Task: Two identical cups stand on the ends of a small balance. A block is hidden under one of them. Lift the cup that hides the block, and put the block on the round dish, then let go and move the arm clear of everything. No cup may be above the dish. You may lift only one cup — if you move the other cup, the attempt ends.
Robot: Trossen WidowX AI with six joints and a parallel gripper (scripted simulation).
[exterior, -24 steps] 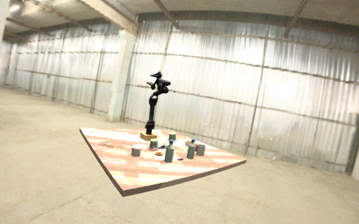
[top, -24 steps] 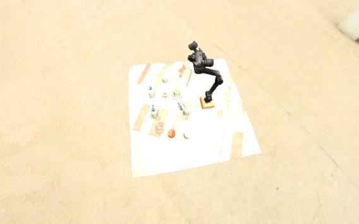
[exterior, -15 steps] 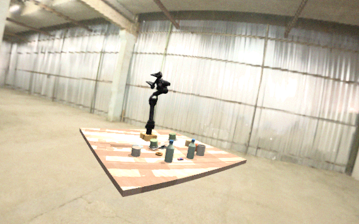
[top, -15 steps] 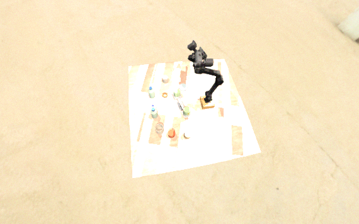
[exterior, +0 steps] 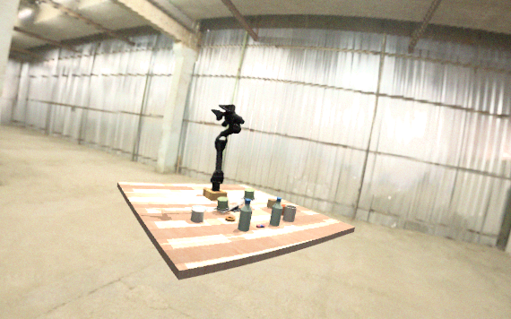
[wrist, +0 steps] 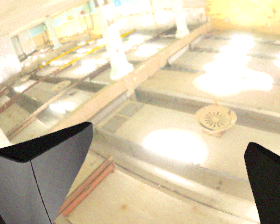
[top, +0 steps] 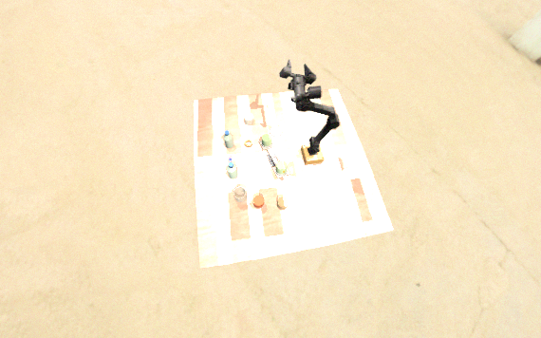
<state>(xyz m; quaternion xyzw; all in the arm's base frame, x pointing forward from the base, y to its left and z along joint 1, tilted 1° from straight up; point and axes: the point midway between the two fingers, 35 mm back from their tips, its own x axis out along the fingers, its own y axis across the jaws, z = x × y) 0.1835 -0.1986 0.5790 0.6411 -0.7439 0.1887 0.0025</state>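
The grey block lies 61 cm below my gripper tip, 14 cm ahead of it and 8 cm to the left of it. Round my gripper tip: balance beam: 61 cm below, 21 cm to the left, 12 cm ahead; then orange object: 61 cm below, 49 cm to the left, 31 cm ahead.
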